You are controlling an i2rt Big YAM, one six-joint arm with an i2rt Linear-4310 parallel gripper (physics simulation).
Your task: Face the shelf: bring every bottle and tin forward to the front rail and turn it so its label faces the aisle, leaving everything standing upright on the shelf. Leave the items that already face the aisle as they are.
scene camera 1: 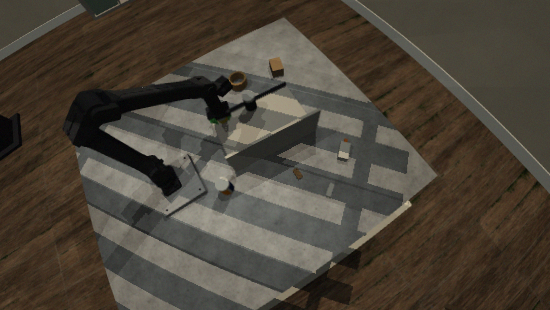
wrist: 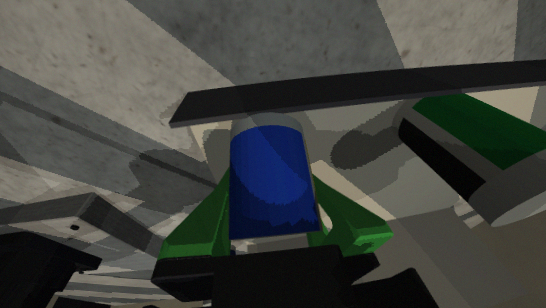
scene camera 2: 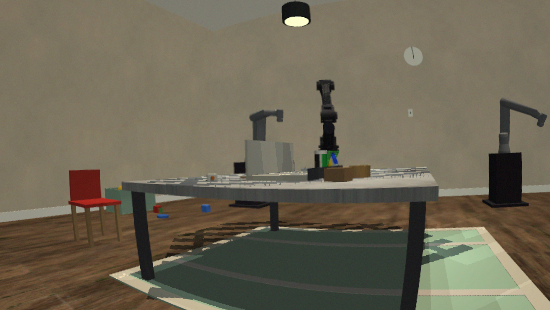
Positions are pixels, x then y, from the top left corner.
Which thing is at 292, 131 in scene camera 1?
A grey shelf back panel.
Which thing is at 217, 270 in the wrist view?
My gripper.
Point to a dark bottle with white cap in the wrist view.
483, 153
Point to a black front rail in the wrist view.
286, 96
